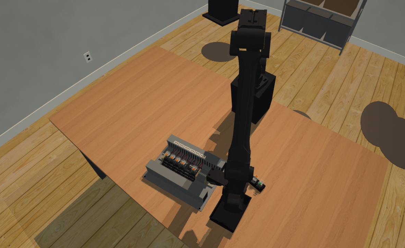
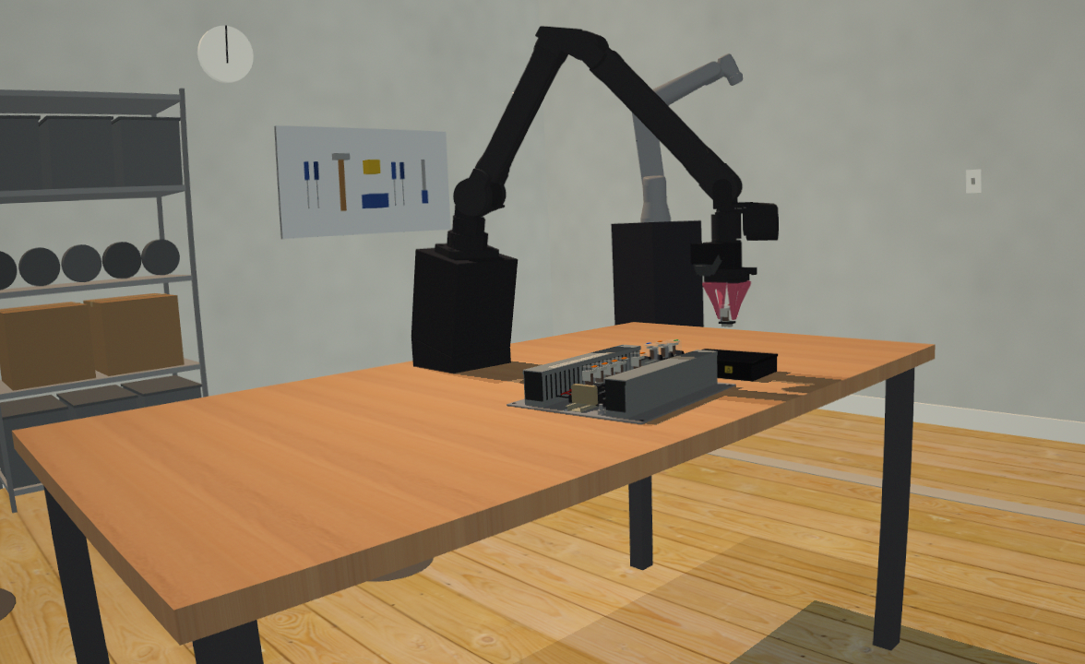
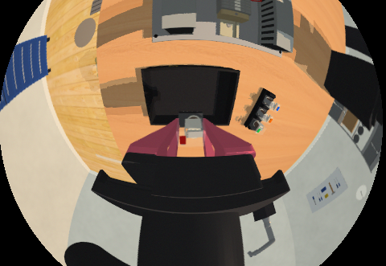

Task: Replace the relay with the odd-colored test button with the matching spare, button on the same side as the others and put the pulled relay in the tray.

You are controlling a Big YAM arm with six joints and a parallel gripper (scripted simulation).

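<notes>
Right now the black tray is 100 mm below my hand. Also, from my hand: blue-button relay 170 mm behind, 90 mm below, 50 mm to the right; then green-button relay 170 mm behind, 90 mm below, 10 mm to the left; then black spare holder 170 mm behind, 110 mm below, 20 mm to the right.
</notes>
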